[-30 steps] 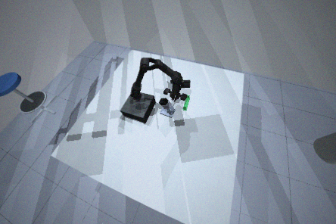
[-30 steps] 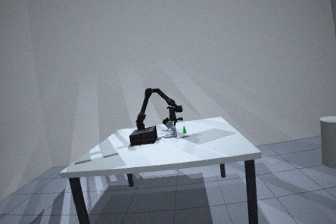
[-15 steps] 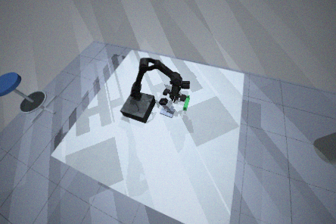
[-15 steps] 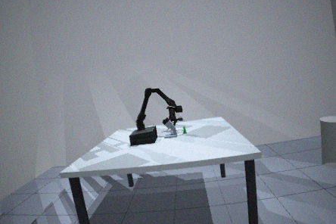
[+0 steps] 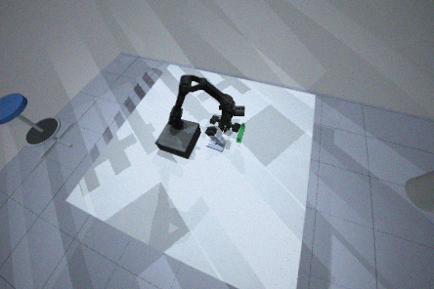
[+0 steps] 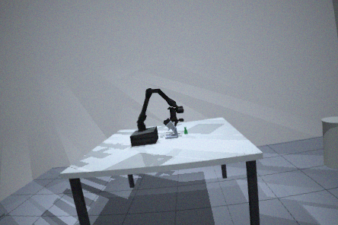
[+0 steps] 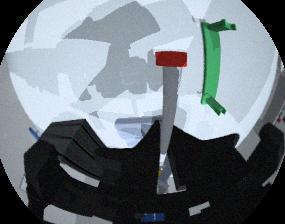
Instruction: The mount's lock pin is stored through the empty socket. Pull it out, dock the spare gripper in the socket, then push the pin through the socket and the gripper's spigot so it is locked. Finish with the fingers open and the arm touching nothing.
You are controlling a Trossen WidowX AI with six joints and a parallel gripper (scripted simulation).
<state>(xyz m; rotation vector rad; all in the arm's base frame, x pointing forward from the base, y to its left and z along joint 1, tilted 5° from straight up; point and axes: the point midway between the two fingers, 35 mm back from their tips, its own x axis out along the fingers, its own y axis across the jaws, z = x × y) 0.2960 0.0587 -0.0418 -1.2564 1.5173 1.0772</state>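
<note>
Right now my gripper tip is 2 cm past the mount and 7 cm to the left of it. Also, from my gripper tip: green bracket (10 cm ahead, 5 cm to the left, 3 cm below); spare gripper (4 cm behind, 7 cm to the right, 7 cm above).
</note>
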